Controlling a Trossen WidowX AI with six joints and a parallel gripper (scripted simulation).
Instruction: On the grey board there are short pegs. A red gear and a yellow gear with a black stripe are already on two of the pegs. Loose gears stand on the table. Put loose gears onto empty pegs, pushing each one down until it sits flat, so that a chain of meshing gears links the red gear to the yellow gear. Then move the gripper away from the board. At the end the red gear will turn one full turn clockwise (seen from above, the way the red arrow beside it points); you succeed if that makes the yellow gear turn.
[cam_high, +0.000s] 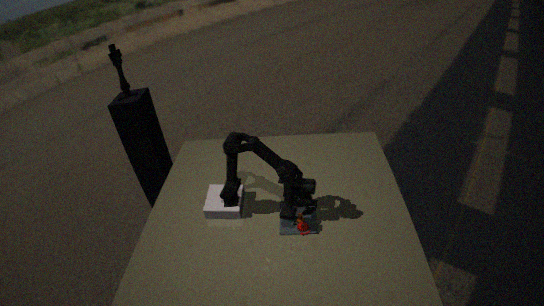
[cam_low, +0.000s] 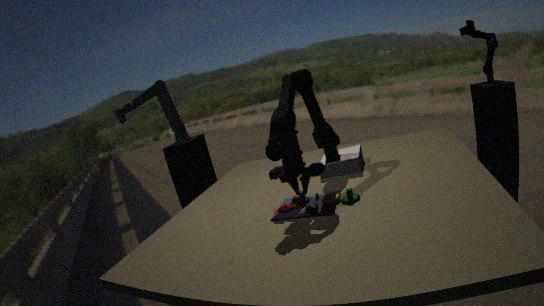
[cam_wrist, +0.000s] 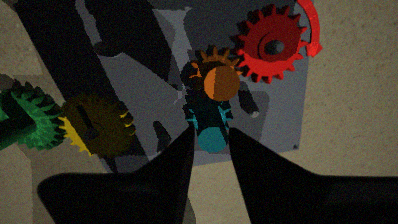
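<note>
My gripper tip is now 1 cm above the teal gear. From my gripper tip the other things lie so: yellow gear: 10 cm to the left, 2 cm below, 2 cm ahead; red gear: 6 cm to the right, 4 cm ahead, 2 cm below; orange gear: 4 cm ahead, 1 cm to the right, 1 cm below.
</note>
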